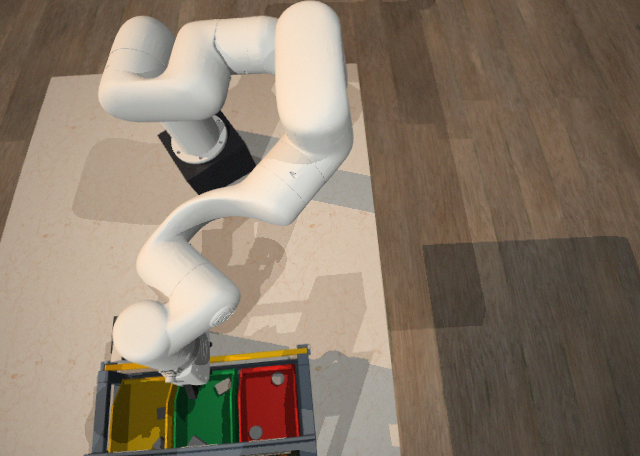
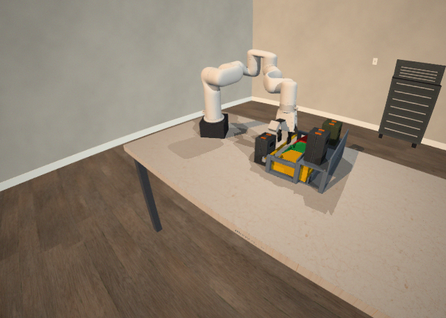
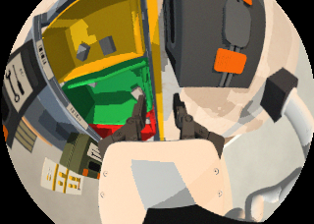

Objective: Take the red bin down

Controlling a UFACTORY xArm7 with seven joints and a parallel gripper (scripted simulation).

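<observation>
The thin yellow bar lies 30 mm below my hand. From my hand the other things lie so: yellow bin 120 mm to the right, 90 mm ahead, 50 mm below; then green bin 100 mm ahead, 50 mm below, 10 mm to the right; then red open bin 120 mm ahead, 100 mm to the left, 50 mm below.
</observation>
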